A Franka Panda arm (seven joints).
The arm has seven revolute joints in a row. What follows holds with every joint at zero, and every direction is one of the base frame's. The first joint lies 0.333 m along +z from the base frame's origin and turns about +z. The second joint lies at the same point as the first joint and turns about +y. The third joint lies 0.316 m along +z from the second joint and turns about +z. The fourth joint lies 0.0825 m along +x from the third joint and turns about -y. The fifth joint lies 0.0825 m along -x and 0.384 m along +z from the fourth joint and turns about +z. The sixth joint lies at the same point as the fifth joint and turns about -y. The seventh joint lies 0.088 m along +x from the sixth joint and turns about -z. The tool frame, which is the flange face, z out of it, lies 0.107 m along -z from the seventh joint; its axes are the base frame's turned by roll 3.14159, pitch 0 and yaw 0 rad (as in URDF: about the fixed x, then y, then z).
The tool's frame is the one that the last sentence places.
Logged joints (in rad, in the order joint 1, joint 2, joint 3, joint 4, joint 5, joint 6, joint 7), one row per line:
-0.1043 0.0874 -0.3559 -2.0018 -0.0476 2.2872 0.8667
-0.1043 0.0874 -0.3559 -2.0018 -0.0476 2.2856 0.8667
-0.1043 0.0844 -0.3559 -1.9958 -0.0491 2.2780 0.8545
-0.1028 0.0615 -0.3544 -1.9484 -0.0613 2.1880 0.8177
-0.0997 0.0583 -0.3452 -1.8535 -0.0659 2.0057 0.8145
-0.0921 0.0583 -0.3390 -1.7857 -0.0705 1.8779 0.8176
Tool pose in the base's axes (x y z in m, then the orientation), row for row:
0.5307 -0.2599 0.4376 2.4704 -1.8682 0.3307
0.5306 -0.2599 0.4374 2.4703 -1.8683 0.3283
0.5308 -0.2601 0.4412 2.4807 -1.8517 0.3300
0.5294 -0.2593 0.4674 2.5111 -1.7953 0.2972
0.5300 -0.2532 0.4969 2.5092 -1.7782 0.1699
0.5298 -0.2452 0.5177 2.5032 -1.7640 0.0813
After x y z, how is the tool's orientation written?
As a rotation vector, in radians.
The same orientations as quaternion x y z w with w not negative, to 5 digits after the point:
0.79303 -0.59971 0.10616 0.01336
0.79306 -0.59980 0.10540 0.01350
0.79677 -0.59474 0.10599 0.01423
0.80957 -0.57880 0.09582 0.02023
0.81427 -0.57705 0.05513 0.03075
0.81651 -0.57539 0.02652 0.03909

